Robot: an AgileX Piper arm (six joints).
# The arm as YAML. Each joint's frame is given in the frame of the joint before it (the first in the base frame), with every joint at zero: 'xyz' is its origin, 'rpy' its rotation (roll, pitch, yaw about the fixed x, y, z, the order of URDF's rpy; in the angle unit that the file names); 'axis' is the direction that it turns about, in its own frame. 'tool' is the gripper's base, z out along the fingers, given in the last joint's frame.
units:
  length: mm
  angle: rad
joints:
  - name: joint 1
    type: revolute
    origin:
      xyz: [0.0, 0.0, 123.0]
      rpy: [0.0, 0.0, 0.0]
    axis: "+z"
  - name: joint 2
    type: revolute
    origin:
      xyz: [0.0, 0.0, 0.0]
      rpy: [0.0, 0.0, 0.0]
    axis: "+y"
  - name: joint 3
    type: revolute
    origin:
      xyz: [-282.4, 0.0, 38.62]
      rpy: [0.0, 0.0, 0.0]
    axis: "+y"
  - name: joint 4
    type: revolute
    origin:
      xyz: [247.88, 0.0, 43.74]
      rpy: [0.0, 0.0, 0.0]
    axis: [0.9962, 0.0, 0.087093]
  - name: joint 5
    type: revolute
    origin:
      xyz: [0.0, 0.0, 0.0]
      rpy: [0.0, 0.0, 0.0]
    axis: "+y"
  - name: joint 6
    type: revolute
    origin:
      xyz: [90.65, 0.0, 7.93]
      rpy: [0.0, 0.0, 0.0]
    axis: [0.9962, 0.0, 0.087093]
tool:
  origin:
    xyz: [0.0, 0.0, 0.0]
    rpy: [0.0, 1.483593, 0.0]
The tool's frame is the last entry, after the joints.
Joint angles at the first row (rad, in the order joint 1, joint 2, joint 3, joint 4, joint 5, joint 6):
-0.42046 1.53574 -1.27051 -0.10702 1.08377 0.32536
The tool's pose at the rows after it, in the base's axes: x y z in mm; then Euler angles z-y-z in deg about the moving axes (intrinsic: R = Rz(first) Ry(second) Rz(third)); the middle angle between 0 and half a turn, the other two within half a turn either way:
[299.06 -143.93 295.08 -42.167 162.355 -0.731]
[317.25 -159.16 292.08 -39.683 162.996 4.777]
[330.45 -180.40 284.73 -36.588 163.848 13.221]
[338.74 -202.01 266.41 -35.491 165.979 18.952]
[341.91 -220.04 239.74 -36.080 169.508 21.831]
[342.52 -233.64 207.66 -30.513 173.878 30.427]
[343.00 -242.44 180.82 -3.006 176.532 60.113]
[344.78 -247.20 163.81 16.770 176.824 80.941]
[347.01 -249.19 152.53 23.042 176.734 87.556]
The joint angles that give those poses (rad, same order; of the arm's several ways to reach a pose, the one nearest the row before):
-0.42296 1.62799 -1.37006 -0.10447 1.10838 0.33313
-0.44675 1.71208 -1.46564 -0.07899 1.12444 0.35303
-0.48974 1.79462 -1.54978 -0.04553 1.13461 0.39305
-0.53291 1.87740 -1.59974 -0.02308 1.13661 0.42445
-0.56938 1.95525 -1.61663 -0.01210 1.13661 0.44545
-0.60021 2.03329 -1.61646 0.00795 1.13458 0.46042
-0.62236 2.09784 -1.61644 0.03617 1.12588 0.46454
-0.63152 2.13882 -1.61712 0.04955 1.10338 0.46688
-0.63321 2.16550 -1.61709 0.05555 1.08113 0.46734

